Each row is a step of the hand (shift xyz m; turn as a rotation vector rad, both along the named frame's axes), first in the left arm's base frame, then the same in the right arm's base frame.
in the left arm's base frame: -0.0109 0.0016 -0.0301 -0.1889 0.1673 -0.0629
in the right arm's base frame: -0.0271 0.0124 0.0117 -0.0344 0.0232 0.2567
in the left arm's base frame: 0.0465 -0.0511 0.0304 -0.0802 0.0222 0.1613
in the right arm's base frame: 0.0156 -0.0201 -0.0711 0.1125 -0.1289 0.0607
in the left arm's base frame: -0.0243 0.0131 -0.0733 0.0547 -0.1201 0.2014
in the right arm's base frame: -0.0608 0.0368 0.0329 0.1221 -0.1555 -0.1375
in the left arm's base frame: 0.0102 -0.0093 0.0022 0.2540 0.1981 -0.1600
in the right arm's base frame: 0.0008 -0.0007 -0.0139 0.0558 0.3527 -0.0430
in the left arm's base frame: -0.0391 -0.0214 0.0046 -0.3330 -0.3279 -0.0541
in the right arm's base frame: -0.0202 -0.0373 0.0144 -0.3181 -0.3450 0.0332
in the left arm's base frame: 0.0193 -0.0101 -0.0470 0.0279 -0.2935 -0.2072
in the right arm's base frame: -0.0359 0.0332 -0.0171 -0.2994 -0.0276 -0.1986
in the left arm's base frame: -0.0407 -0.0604 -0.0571 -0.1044 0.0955 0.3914
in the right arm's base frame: -0.0893 -0.0238 -0.0052 0.3244 -0.2373 0.1080
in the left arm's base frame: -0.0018 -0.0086 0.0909 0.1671 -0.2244 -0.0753
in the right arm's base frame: 0.0681 -0.0596 -0.0120 -0.1118 0.0136 -0.2669
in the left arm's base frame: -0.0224 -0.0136 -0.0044 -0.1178 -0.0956 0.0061
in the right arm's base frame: -0.0179 -0.0180 0.0079 -0.0824 -0.1254 0.0232
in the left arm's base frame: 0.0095 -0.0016 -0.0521 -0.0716 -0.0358 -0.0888
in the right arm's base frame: -0.0393 0.0353 -0.0037 -0.1134 -0.0090 0.0367
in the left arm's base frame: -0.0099 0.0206 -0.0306 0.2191 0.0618 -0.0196
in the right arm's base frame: -0.0179 0.0240 0.0236 0.0901 0.1725 -0.1197
